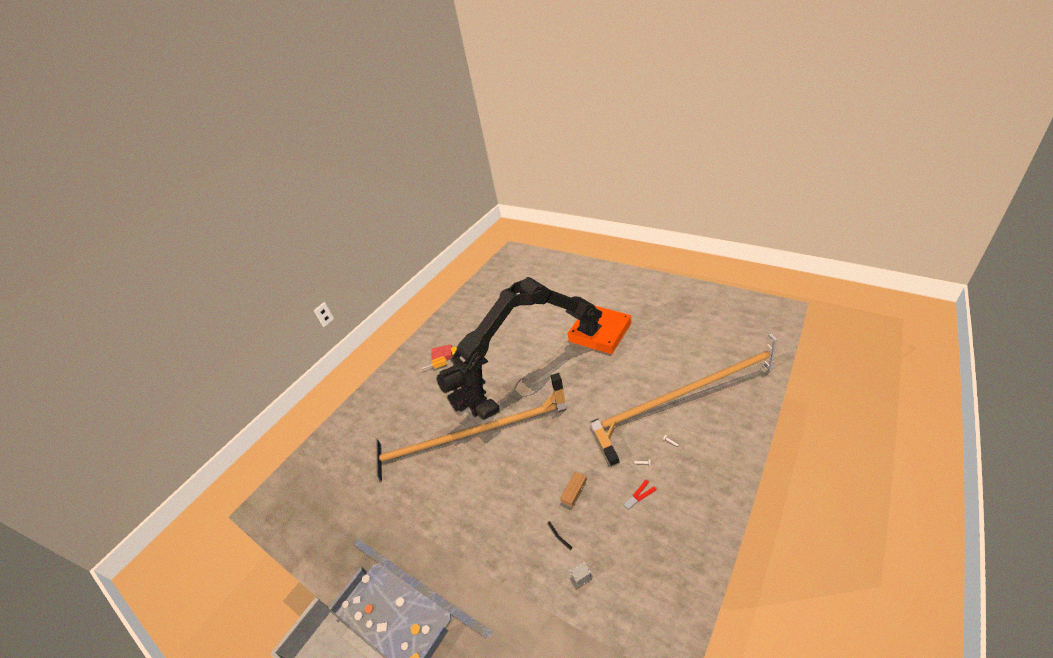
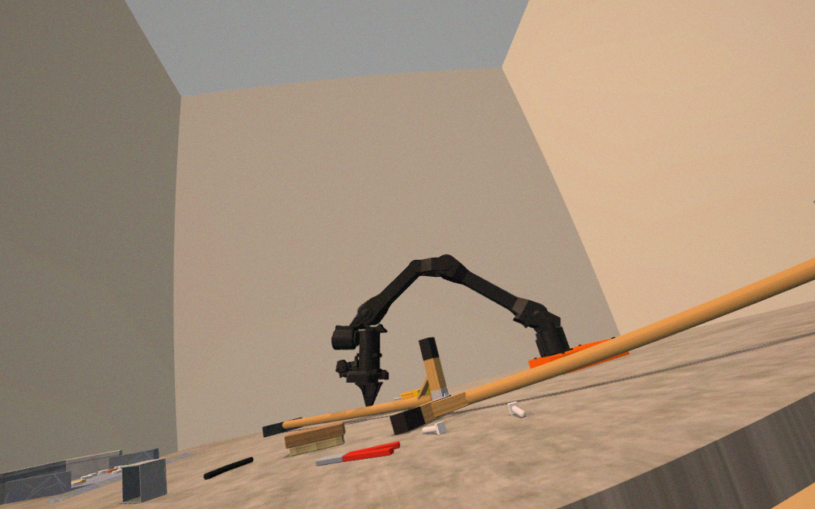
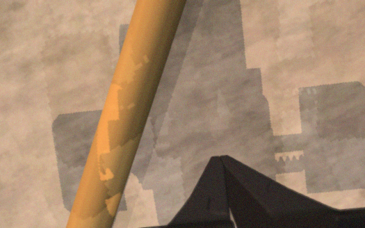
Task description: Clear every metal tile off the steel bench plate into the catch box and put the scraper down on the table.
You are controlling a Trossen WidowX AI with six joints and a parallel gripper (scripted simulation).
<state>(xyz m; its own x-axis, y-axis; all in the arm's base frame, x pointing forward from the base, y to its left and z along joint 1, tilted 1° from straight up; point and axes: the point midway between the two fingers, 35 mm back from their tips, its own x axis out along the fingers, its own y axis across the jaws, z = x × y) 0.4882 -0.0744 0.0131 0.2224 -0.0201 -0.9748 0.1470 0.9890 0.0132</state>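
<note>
The long scraper is 50 mm ahead of my gripper tip, 40 mm above it and 30 mm to the left of it. Also, from my gripper tip: wooden block: 400 mm to the left, 10 mm ahead; red block: 320 mm to the right, 130 mm behind, 10 mm below; orange-handled screwdriver: 290 mm to the right, 80 mm behind.
</note>
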